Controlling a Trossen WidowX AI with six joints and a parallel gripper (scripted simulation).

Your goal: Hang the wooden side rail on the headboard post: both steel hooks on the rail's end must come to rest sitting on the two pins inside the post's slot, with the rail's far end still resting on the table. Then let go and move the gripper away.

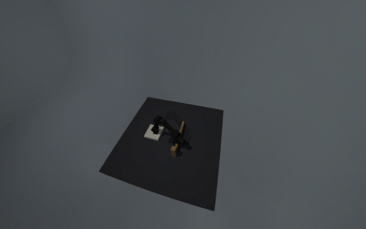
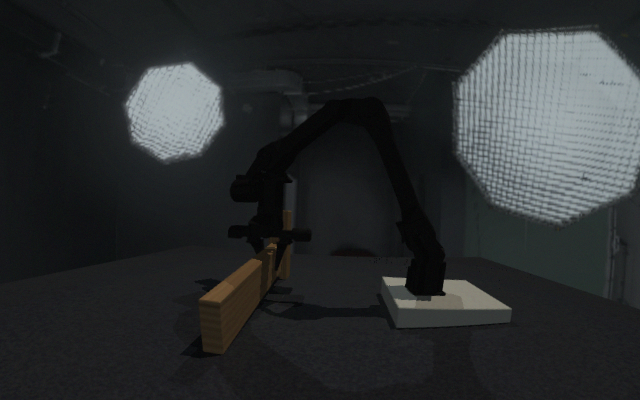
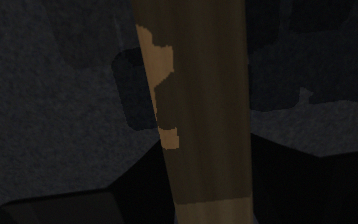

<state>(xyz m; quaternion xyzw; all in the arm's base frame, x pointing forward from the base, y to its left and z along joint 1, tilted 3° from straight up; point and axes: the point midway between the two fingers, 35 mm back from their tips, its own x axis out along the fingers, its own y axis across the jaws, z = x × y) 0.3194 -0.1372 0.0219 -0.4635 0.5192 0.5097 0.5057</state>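
Right now the headboard post is 11 cm to the right of my gripper tip, 4 cm above it and 1 cm behind it.
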